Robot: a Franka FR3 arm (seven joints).
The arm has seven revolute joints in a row. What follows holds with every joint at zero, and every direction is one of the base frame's. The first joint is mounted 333 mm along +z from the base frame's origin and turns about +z. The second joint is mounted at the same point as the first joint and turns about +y. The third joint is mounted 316 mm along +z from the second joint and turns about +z. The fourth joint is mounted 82.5 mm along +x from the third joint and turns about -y. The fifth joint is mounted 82.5 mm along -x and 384 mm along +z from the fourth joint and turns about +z. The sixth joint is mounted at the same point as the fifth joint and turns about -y. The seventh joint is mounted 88 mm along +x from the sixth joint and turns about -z. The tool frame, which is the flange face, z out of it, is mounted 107 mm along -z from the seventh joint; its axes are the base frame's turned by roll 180, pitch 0 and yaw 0 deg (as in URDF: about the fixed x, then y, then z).
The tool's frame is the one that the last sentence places.
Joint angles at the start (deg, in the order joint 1, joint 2, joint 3, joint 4, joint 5, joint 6, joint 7):
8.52 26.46 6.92 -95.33 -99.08 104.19 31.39
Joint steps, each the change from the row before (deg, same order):
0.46 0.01 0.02 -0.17 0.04 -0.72 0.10
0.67 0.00 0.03 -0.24 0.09 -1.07 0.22
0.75 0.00 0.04 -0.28 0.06 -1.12 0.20
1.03 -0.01 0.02 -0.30 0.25 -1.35 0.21
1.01 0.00 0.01 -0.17 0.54 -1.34 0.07
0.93 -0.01 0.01 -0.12 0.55 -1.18 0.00
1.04 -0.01 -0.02 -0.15 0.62 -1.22 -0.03
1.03 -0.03 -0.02 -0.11 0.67 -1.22 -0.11
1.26 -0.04 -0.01 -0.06 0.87 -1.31 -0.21
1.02 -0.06 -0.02 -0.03 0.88 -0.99 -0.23
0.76 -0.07 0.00 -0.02 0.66 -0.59 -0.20
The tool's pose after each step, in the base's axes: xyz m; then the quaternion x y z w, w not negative. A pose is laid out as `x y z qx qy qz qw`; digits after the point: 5 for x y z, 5 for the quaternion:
0.68325 0.09647 0.39586 0.69478 0.19899 0.18357 0.66632
0.68065 0.10230 0.39478 0.69274 0.19692 0.18265 0.66931
0.67768 0.10902 0.39348 0.69020 0.19555 0.18184 0.67254
0.67371 0.11822 0.39215 0.68785 0.19386 0.18100 0.67567
0.66983 0.12697 0.39137 0.68703 0.19134 0.17887 0.67778
0.66619 0.13509 0.39094 0.68656 0.18932 0.17680 0.67936
0.66200 0.14398 0.39022 0.68611 0.18781 0.17437 0.68086
0.65772 0.15267 0.38997 0.68584 0.18628 0.17149 0.68229
0.65251 0.16376 0.39001 0.68608 0.18548 0.16851 0.68300
0.64804 0.17261 0.39016 0.68736 0.18495 0.16542 0.68262
0.64462 0.17960 0.39041 0.68859 0.18557 0.16374 0.68162

